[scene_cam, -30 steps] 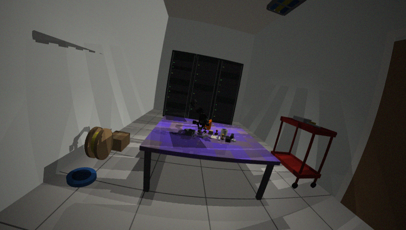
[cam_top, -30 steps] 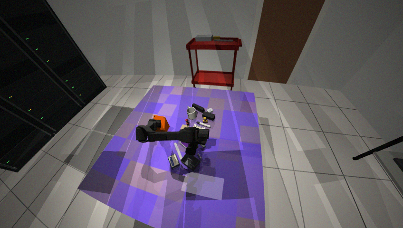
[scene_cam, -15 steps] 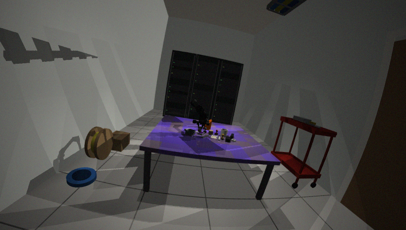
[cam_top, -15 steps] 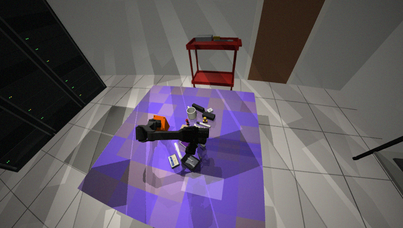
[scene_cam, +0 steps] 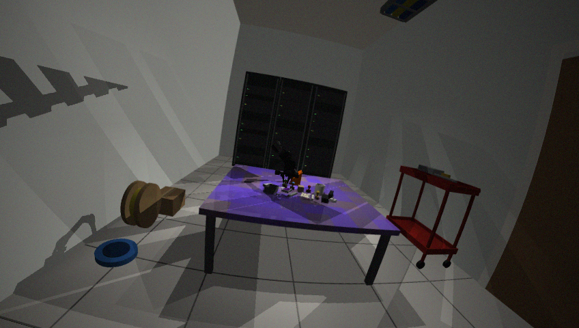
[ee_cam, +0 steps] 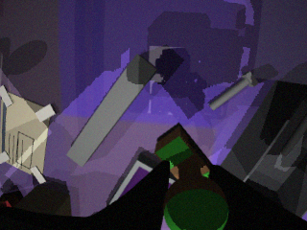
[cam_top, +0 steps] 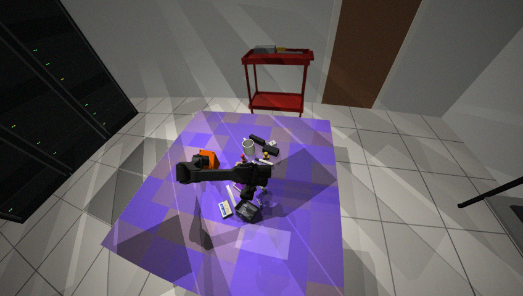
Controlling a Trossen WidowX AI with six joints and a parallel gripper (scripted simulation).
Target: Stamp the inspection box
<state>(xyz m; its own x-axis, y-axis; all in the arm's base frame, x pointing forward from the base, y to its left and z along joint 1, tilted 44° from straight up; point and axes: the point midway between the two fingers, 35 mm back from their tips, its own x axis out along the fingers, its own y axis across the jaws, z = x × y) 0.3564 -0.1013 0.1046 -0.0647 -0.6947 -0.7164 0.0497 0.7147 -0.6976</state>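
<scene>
The ink pad lies 90 mm behind my gripper tip, 40 mm to the left of it and 70 mm below it. The rest, counted from my gripper tip: grey bar 10 mm ahead, 70 mm to the left, 70 mm below; then green-knobbed stamp right at my gripper tip; then bolt 40 mm ahead, 50 mm to the right, 70 mm below.
</scene>
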